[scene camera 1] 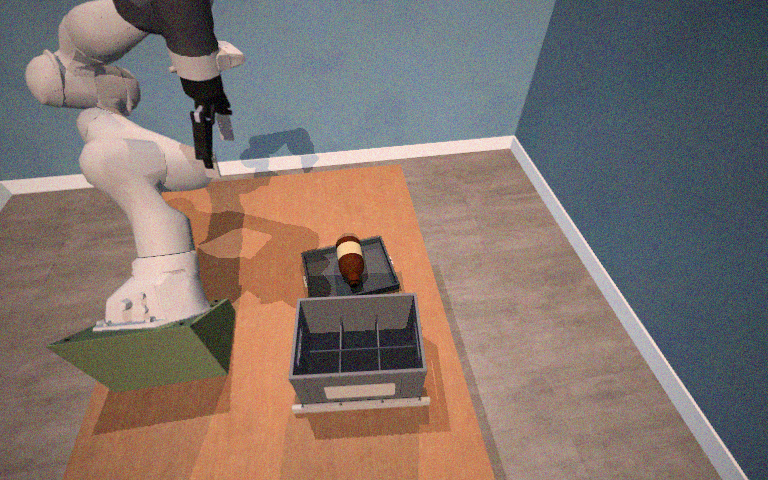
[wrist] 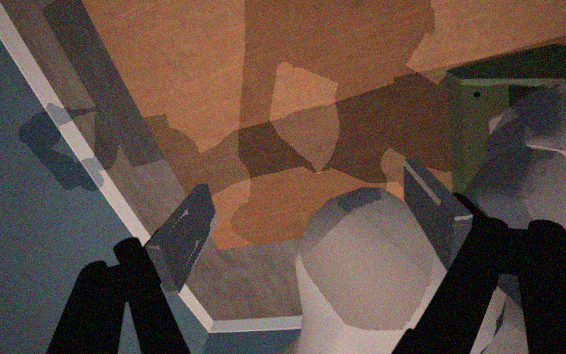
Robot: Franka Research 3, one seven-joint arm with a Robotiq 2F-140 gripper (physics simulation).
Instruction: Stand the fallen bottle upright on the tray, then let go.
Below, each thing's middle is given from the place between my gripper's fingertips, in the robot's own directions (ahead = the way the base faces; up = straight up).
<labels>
Right now my hand is 310 mm above the brown bottle [scene camera 1: 349, 254], 290 mm short of it and 110 mm to the left of it.
</labels>
